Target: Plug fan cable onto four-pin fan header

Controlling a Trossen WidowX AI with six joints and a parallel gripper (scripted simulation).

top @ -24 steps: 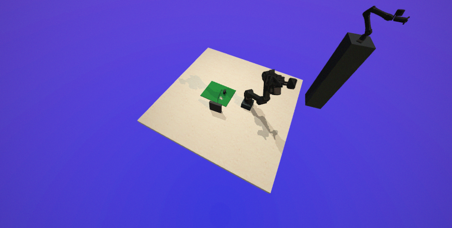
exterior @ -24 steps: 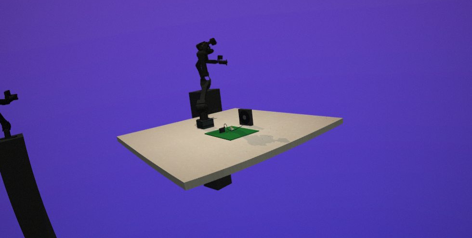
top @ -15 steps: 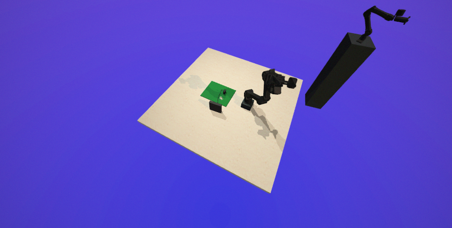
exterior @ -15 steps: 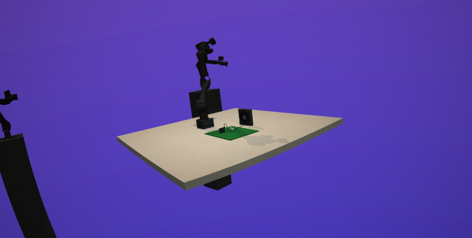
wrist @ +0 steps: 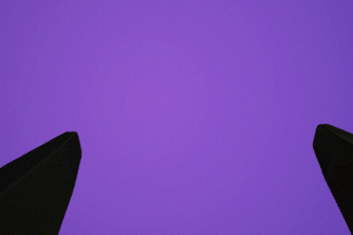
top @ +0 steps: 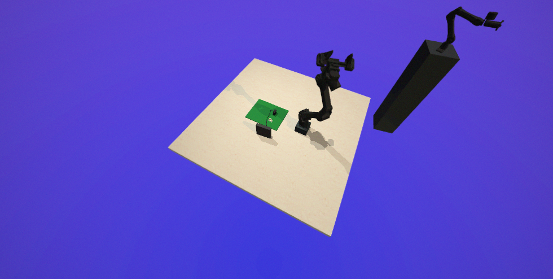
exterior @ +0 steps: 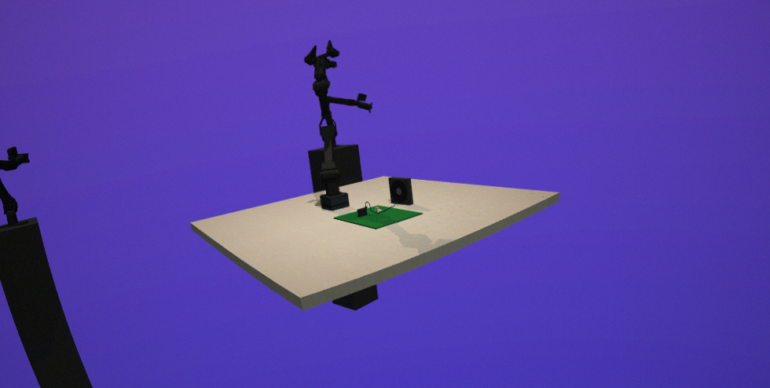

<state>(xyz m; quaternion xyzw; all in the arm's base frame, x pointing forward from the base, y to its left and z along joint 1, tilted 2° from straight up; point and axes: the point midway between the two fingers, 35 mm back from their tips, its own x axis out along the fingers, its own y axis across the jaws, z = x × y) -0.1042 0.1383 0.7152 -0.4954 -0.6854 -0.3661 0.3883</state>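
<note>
The black fan plug lies 360 mm ahead of my gripper tip, 210 mm to the right of it and 800 mm below it. Also, from my gripper tip: green board 430 mm ahead, 190 mm to the right, 830 mm below; black fan 380 mm ahead, 20 mm to the left, 760 mm below; header 380 mm ahead, 130 mm to the right, 820 mm below.
</note>
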